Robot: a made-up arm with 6 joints. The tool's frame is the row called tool.
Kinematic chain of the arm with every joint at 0, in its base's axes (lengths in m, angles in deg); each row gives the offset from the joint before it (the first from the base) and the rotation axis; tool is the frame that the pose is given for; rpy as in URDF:
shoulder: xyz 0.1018 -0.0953 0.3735 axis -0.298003 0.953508 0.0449
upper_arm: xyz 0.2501 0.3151 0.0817 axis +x
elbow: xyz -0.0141 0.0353 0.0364 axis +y
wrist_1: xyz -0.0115 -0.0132 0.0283 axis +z
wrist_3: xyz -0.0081 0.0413 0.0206 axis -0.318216 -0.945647 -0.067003
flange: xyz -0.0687 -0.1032 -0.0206 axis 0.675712 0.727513 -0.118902
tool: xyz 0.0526 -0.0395 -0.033 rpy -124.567 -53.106 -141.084
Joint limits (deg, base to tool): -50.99..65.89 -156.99..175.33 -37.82..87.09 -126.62..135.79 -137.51..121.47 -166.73..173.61
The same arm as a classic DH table. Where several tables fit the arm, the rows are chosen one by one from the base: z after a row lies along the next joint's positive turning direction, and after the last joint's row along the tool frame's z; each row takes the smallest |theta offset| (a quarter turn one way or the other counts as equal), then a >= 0, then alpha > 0; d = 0 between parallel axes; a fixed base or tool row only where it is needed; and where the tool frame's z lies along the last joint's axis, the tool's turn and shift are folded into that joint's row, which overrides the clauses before.
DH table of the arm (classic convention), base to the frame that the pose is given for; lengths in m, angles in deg. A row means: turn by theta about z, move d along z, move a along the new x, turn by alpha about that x. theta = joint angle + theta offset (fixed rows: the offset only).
base (fixed): d 0.3790, theta offset 17.36, a 0.0687, alpha -87.43
shoulder: d 0.2123, theta offset 89.20, a -0.0668, alpha 107.34
upper_arm: d 0.3355, theta offset -2.70, a -0.0364, alpha -90.00
elbow: d 0.0221, theta offset 90.00, a 0.0115, alpha -90.00
wrist_1: d 0.0464, theta offset -18.60, a 0.0208, alpha -93.84
wrist_3: d 0.0351, theta offset 66.30, a 0.0244, alpha -153.51
flange: d 0.0004, theta offset 5.34, a -0.0030, alpha 121.47
tool (fixed): d 0.0853, theta offset -126.56, a 0.0000, alpha 0.00
Joint limits (deg, base to tool): -50.99..65.89 -156.99..175.33 -37.82..87.09 -126.62..135.79 -137.51..121.47 -166.73..173.61

